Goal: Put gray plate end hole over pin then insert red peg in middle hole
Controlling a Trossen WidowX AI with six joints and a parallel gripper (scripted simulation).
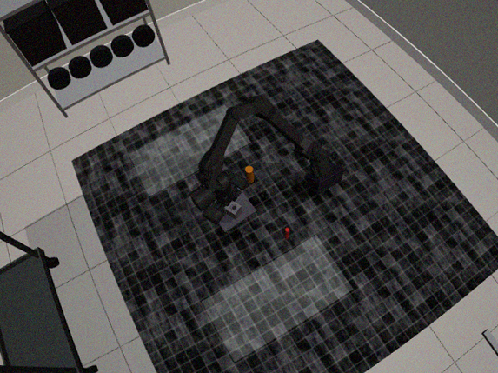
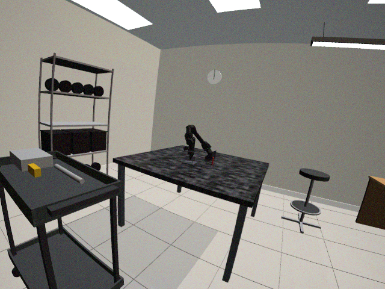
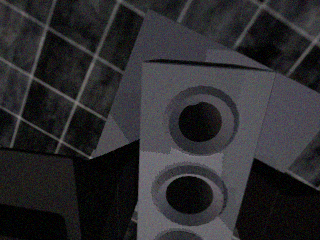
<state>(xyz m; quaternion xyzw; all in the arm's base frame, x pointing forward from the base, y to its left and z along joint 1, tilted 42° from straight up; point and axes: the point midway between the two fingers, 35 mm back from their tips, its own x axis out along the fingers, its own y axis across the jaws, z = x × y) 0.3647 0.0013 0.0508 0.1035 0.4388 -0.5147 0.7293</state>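
Now: the gray base 20 mm behind my gripper tip, 10 mm to the left of it and 30 mm below it. Also, from my gripper tip: orange cylinder 130 mm behind, 90 mm to the right; then red peg 150 mm behind, 180 mm to the left; then gray plate 30 mm above.
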